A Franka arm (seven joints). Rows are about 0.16 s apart.
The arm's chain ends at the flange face. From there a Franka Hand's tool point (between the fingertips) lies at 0.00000 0.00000 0.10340 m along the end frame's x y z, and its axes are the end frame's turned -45 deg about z.
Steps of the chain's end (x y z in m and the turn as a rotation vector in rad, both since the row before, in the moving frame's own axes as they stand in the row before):
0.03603, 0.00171, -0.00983, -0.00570, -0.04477, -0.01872
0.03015, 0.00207, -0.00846, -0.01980, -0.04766, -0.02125
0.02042, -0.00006, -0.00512, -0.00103, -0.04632, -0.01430
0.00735, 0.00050, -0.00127, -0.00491, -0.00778, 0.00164
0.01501, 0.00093, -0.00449, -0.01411, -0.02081, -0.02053
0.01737, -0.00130, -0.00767, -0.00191, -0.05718, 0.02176
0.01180, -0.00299, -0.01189, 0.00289, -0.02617, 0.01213
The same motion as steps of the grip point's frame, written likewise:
0.02055, 0.02387, -0.00994, 0.02763, -0.03569, -0.01872
0.01490, 0.02080, -0.00860, 0.01970, -0.04770, -0.02125
0.01100, 0.01111, -0.00523, 0.03202, -0.03348, -0.01430
0.00392, 0.00534, -0.00127, 0.00203, -0.00897, 0.00164
0.00740, 0.01081, -0.00452, 0.00474, -0.02469, -0.02053
0.00893, 0.00728, -0.00784, 0.03908, -0.04178, 0.02176
0.00877, 0.00409, -0.01193, 0.02055, -0.01646, 0.01213

